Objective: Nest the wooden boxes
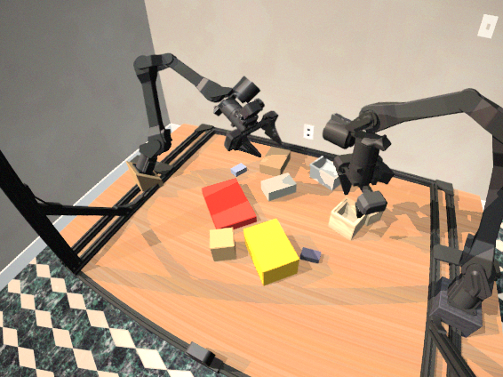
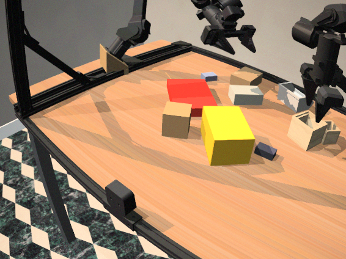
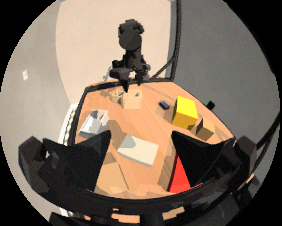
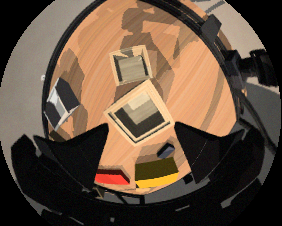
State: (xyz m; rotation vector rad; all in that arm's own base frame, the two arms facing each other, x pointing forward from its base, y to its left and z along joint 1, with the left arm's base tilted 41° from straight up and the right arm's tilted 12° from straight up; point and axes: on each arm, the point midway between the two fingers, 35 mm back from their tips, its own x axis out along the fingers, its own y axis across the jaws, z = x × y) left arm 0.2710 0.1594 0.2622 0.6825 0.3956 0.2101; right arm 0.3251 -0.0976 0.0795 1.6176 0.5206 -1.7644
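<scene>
Now: right hand 6 cm short of the smallest wooden box, 5 cm to the left of it and 10 cm above it. From my right hand the other things lie so: middle-sized wooden box 9 cm below; biggest wooden box 10 cm below; dark block 14 cm behind, 5 cm to the left, 11 cm below.
</scene>
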